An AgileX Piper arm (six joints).
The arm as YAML. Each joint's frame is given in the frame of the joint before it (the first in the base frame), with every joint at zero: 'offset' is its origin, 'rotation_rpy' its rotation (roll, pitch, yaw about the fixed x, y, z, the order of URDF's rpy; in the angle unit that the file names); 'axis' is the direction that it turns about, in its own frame. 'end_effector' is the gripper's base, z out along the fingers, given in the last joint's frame.
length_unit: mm
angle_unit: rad
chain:
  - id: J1
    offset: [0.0, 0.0, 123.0]
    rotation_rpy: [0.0, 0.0, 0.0]
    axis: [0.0, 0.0, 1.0]
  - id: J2
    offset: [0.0, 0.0, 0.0]
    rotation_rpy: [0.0, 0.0, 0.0]
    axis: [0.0, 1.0, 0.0]
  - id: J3
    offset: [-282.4, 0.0, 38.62]
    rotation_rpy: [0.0, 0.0, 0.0]
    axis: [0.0, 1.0, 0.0]
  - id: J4
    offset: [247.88, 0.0, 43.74]
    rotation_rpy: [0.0, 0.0, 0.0]
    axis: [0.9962, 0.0, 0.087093]
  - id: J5
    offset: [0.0, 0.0, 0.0]
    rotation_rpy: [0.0, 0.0, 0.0]
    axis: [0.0, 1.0, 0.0]
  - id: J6
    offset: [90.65, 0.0, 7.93]
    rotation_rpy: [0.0, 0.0, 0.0]
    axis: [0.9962, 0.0, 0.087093]
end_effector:
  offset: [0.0, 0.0, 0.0]
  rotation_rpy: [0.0, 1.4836, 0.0]
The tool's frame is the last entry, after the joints.
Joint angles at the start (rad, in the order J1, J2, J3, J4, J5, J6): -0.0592 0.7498 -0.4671 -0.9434 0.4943 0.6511
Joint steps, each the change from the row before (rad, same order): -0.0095 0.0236 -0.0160 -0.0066 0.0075 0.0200; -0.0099 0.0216 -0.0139 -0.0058 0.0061 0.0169; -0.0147 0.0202 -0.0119 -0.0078 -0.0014 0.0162; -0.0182 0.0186 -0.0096 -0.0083 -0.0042 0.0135; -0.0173 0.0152 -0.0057 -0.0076 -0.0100 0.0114; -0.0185 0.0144 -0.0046 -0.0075 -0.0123 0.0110; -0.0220 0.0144 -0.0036 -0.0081 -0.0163 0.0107; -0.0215 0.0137 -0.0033 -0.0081 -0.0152 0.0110; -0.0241 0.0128 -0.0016 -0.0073 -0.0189 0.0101; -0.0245 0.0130 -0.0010 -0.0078 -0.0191 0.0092; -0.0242 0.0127 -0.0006 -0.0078 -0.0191 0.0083; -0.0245 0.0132 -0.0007 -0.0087 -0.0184 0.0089; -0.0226 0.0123 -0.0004 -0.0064 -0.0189 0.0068; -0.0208 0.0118 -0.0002 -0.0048 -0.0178 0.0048; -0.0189 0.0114 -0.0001 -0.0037 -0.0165 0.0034; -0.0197 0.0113 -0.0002 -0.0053 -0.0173 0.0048
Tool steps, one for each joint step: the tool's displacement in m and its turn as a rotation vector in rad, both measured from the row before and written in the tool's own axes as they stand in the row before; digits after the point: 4 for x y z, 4 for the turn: -0.0031 -0.0016 0.0033 0.0132 0.0144 0.0155; -0.0026 -0.0015 0.0032 0.0126 0.0136 0.0133; -0.0024 -0.0017 0.0034 0.0124 0.0093 0.0128; -0.0018 -0.0020 0.0035 0.0134 0.0089 0.0110; -0.0011 -0.0014 0.0032 0.0085 0.0049 0.0090; -0.0009 -0.0015 0.0032 0.0077 0.0040 0.0091; -0.0006 -0.0018 0.0034 0.0076 0.0031 0.0096; -0.0004 -0.0018 0.0033 0.0078 0.0034 0.0098; 0.0000 -0.0020 0.0034 0.0068 0.0027 0.0106; 0.0003 -0.0021 0.0035 0.0068 0.0035 0.0093; 0.0005 -0.0021 0.0035 0.0062 0.0036 0.0083; 0.0006 -0.0022 0.0036 0.0069 0.0045 0.0082; 0.0006 -0.0019 0.0034 0.0043 0.0037 0.0077; 0.0007 -0.0017 0.0032 0.0031 0.0041 0.0067; 0.0008 -0.0016 0.0031 0.0021 0.0044 0.0057; 0.0007 -0.0018 0.0030 0.0024 0.0036 0.0062
